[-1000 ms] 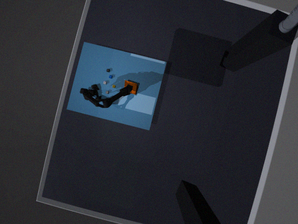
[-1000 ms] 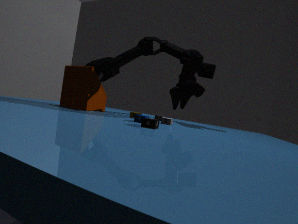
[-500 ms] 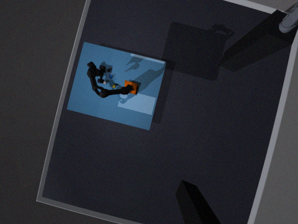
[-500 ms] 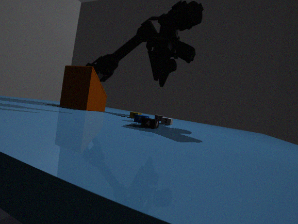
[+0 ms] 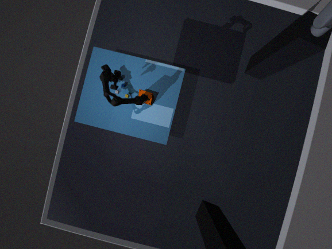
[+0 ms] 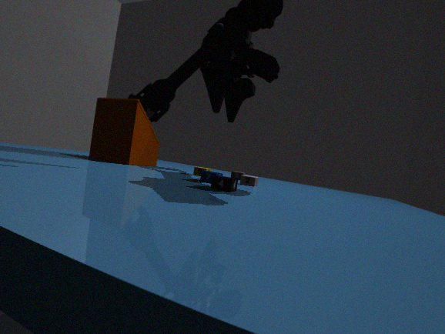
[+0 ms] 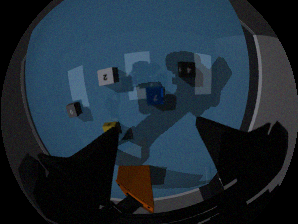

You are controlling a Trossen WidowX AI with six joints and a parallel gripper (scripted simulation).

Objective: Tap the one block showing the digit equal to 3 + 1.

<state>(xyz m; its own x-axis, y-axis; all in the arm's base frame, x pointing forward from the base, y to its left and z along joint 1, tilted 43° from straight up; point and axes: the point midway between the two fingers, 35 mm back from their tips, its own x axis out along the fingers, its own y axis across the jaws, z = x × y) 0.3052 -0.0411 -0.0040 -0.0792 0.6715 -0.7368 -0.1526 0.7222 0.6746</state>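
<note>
The black block lies 6 cm ahead of my gripper tip, 7 cm to the right of it and 12 cm below it. Round my gripper tip: white block (4 cm ahead, 9 cm to the left, 12 cm below); then blue block (1 cm to the right, 12 cm below); then yellow block (9 cm behind, 8 cm to the left, 12 cm below).
</note>
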